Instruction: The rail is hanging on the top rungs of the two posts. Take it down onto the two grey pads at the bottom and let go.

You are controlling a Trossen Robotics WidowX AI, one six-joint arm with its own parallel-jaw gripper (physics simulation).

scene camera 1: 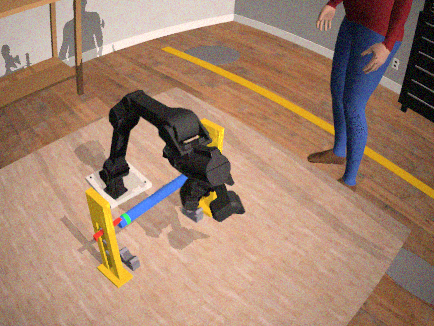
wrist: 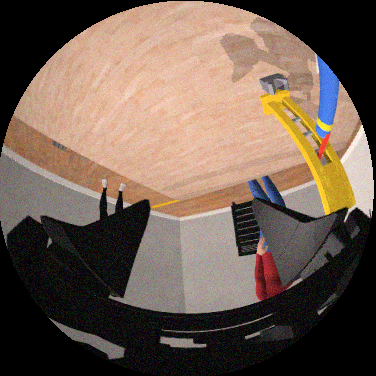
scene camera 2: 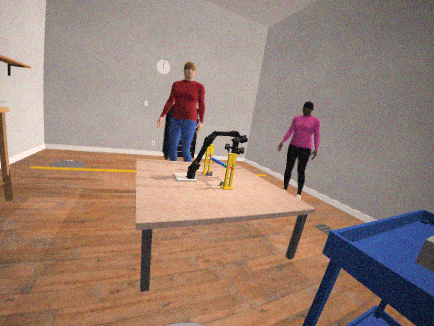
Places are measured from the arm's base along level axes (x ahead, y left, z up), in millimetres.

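Pixels of known places: gripper, fingertip midpoint: (scene camera 1: 238, 198) (wrist: 202, 203); arm's base, origin of the base link: (scene camera 1: 115, 190) (scene camera 2: 190, 177).
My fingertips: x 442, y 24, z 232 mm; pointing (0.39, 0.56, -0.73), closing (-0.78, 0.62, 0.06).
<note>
For each thing: its top centre in the pictures, then the offset to it from my fingertips. "pt": a spot on its surface instead. Level surfaces: height alone.
- blue rail, middle of its top: (scene camera 1: 159, 191) (scene camera 2: 218, 160) dy -59, dx -197, dz -60 mm
- far yellow post, surface spot: (wrist: 339, 187) pt dy +131, dx -196, dz +11 mm
- table, its level: dz -250 mm
The blue rail (scene camera 1: 155, 198) (scene camera 2: 219, 162) (wrist: 328, 95) hangs between the near yellow post (scene camera 1: 111, 251) (scene camera 2: 230, 172) and the far yellow post (scene camera 1: 214, 133) (scene camera 2: 209, 159) (wrist: 339, 187), its red end pins high in their slots. The near end has a green band, the far end a yellow one. One grey pad (scene camera 1: 131, 259) lies by the near post's foot; the other grey pad (scene camera 1: 193, 214) (scene camera 2: 209, 174) (wrist: 276, 85) is by the far post's foot. My gripper (scene camera 1: 238, 196) (scene camera 2: 243, 144) (wrist: 202, 203) is open and empty, out beyond the rail, near the far post. The arm hides the rail's far end in scene camera 1.
The arm's white base plate (scene camera 1: 139, 181) (scene camera 2: 184, 177) is on the table (scene camera 1: 280, 260) (scene camera 2: 170, 205), across the rail from the gripper. A person in red (scene camera 1: 372, 20) (scene camera 2: 188, 100) stands behind the table. A person in pink (scene camera 2: 306, 131) and a blue cart (scene camera 2: 332, 252) are on the right.
</note>
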